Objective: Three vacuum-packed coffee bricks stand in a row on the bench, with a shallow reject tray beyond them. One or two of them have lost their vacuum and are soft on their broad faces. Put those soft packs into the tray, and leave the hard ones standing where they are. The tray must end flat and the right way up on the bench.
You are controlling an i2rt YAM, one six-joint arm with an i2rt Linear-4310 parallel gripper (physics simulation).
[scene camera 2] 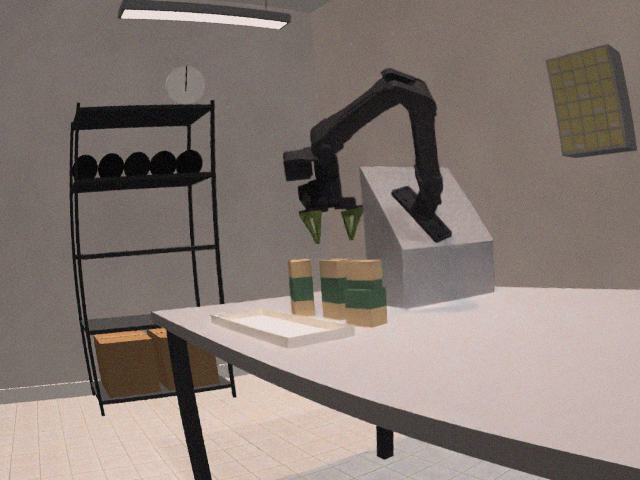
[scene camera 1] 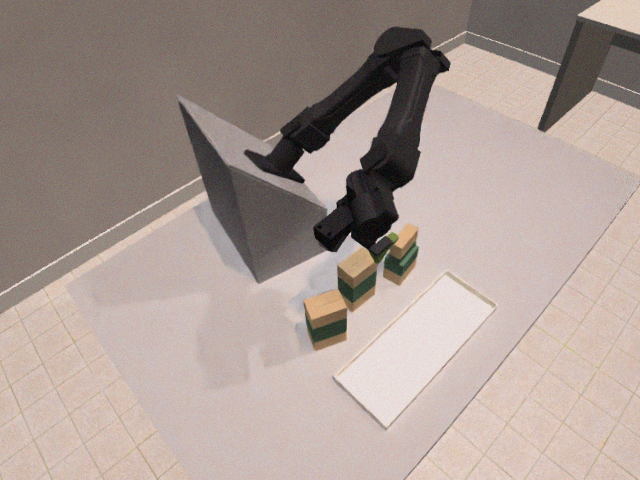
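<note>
Three coffee bricks with tan ends and green middles stand upright in a row: the near one, the middle one, and the far one, which has a raised green patch on one face. Softness cannot be told by sight. The shallow white tray lies flat, right way up and empty, beside the row. My gripper is open and empty, pointing down above the middle brick; in scene camera 1 its body hides one finger.
The arm's grey wedge-shaped pedestal stands behind the row. The bench edge runs beyond the tray. A shelf rack stands off the bench, and another table stands at the upper right in scene camera 1.
</note>
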